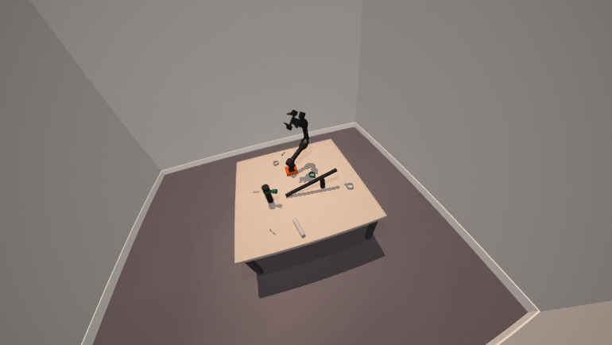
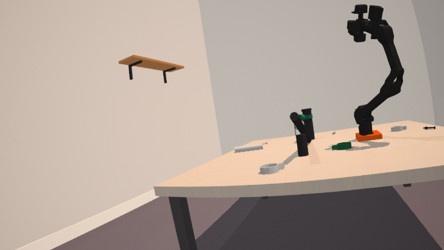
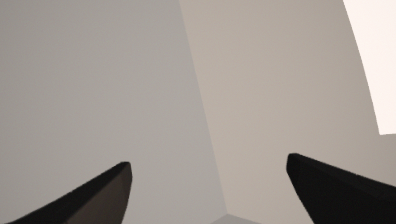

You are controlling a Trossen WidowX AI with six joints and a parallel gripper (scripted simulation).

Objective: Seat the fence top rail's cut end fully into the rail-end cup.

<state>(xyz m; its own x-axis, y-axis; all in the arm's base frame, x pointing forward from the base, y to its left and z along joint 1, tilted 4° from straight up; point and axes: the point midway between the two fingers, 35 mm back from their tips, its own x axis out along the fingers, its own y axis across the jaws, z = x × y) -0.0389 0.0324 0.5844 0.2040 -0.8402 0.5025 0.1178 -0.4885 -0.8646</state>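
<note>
Right now the cup is 480 mm below my gripper tip, 340 mm ahead of it and 320 mm to the right of it. Also, from my gripper tip: black bolt 620 mm below, 350 mm behind, 20 mm to the right; then green ring 620 mm below, 200 mm ahead, 130 mm to the left; then short post 520 mm below, 390 mm ahead, 150 mm to the left.
</note>
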